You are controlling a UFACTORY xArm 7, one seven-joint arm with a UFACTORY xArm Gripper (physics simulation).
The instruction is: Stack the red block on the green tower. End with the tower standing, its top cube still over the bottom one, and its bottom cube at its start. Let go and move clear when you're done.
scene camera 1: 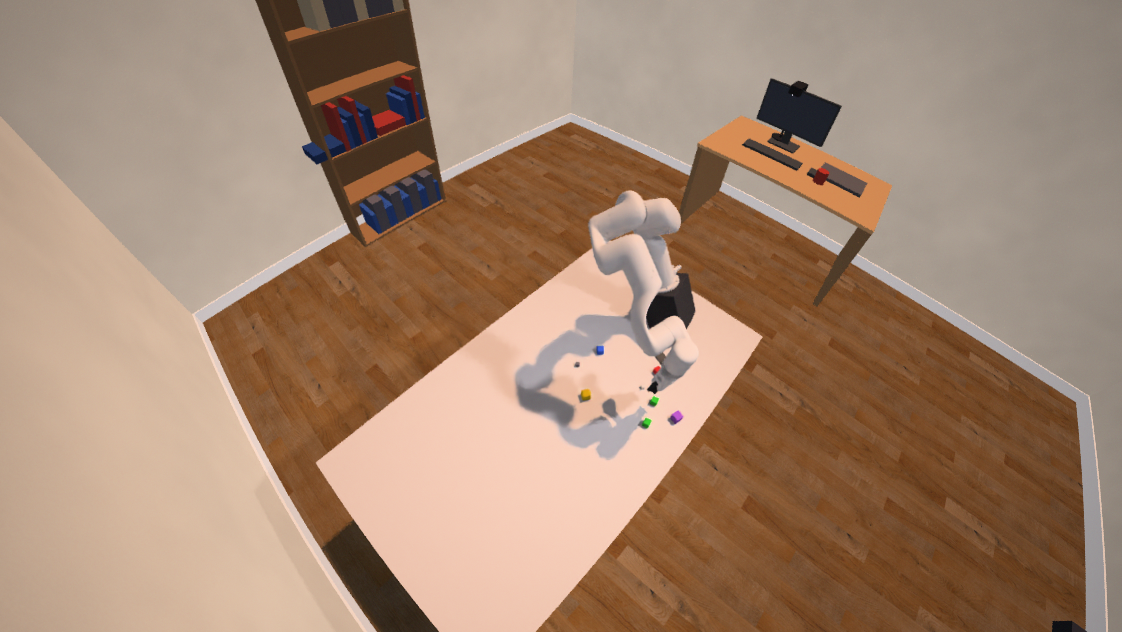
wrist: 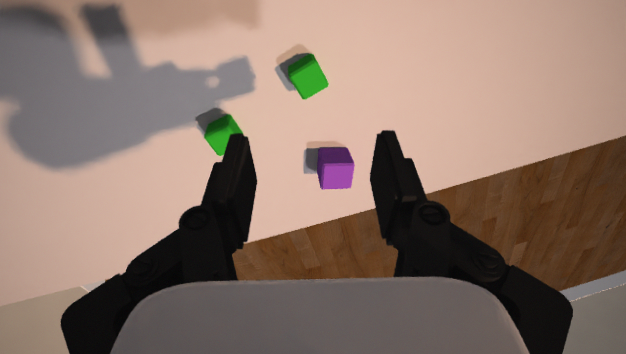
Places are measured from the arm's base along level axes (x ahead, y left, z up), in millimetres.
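Pixels of known places: gripper, fingertip midpoint: (wrist: 312, 155); arm's base, origin of the base link: (scene camera 1: 663, 283).
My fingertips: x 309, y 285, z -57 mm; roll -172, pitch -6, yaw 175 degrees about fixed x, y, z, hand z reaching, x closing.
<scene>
For each thing: its top centre in the pictures, then the offset to it from my fingertips. Level surfaces: height alone.
- red block, middle of its top: (scene camera 1: 658, 369) 113 mm back, 77 mm right, 116 mm down
- purple cube, middle of its top: (wrist: 337, 177) (scene camera 1: 677, 415) 27 mm back, 103 mm left, 109 mm down
- yellow cube, middle of its top: (scene camera 1: 586, 392) 171 mm ahead, 170 mm right, 111 mm down
- blue cube, middle of its top: (scene camera 1: 600, 348) 0 mm ahead, 284 mm right, 116 mm down
- small grey cube, middle of its top: (scene camera 1: 577, 363) 109 mm ahead, 291 mm right, 125 mm down
- mat, its level: 141 mm down
Two green cubes lie apart on the pale mat; one green cube (scene camera 1: 654, 401) (wrist: 221, 135) is partly behind a fingertip in the wrist view, and the other green cube (scene camera 1: 646, 423) (wrist: 308, 77) lies a little away from it. They are not stacked. The red block (scene camera 1: 656, 369) shows small beside the arm's wrist in the scene view, apart from both green cubes, partly hidden by the arm; it does not show in the wrist view. My gripper (scene camera 1: 652, 387) (wrist: 312, 155) is open and empty, above the mat near the green cubes.
A purple cube (scene camera 1: 676, 416) (wrist: 335, 168) lies near the green cubes. A yellow cube (scene camera 1: 585, 394), a blue cube (scene camera 1: 599, 350) and a small grey cube (scene camera 1: 577, 364) lie on the mat (scene camera 1: 471, 478). A desk (scene camera 1: 844, 205) and a bookshelf (scene camera 1: 314, 149) stand behind.
</scene>
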